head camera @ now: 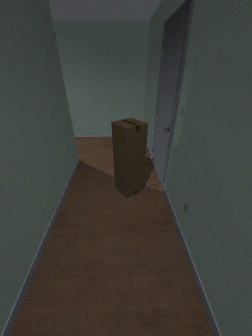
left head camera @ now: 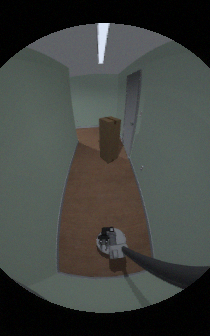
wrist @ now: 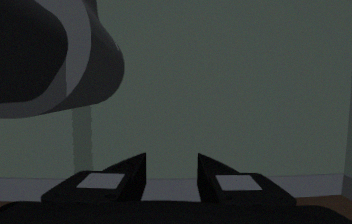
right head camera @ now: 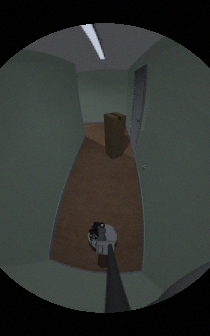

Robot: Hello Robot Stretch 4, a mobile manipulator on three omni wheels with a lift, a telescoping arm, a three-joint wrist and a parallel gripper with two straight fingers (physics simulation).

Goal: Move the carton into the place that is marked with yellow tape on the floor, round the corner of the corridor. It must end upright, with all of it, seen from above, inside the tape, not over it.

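Places are measured from the robot's base along level axes (x right, y ahead, z up), in metres.
Pixels of known places: gripper, fingertip midpoint: (left head camera: 103, 246) (wrist: 171, 168) (right head camera: 92, 240).
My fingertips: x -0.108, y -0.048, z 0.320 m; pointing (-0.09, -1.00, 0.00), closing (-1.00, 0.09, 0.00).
Note:
Behind a point stands the place of what it marks.
A tall brown carton (head camera: 130, 160) {x 0.160, y 1.688, z 0.590 m} (left head camera: 109, 141) {x 0.149, y 1.681, z 0.571 m} (right head camera: 114, 136) {x 0.166, y 1.692, z 0.586 m} stands upright on the corridor floor ahead, a little right of the middle, with a dark strip of tape over its top. It is well away from my gripper. My gripper (wrist: 171, 168) {x -0.108, y -0.048, z 0.320 m} is open, with a gap between its two fingers and nothing in it. In the wrist view it faces a green wall. In the two side head views the gripper is small and dark, low over the robot's base. The yellow tape does not show in these views.
Green walls run close on both sides. The left wall (head camera: 30, 150) {x -0.817, y 1.409, z 0.910 m} ends at a corner beside the carton, where the floor (head camera: 92, 147) {x -0.591, y 3.424, z -0.027 m} widens leftward. A grey door (head camera: 170, 95) {x 0.679, y 2.049, z 1.275 m} is in the right wall (head camera: 215, 150) {x 0.667, y 0.956, z 1.074 m}, near the carton. A far wall (head camera: 105, 75) {x -0.195, y 4.097, z 1.452 m} closes the corridor.

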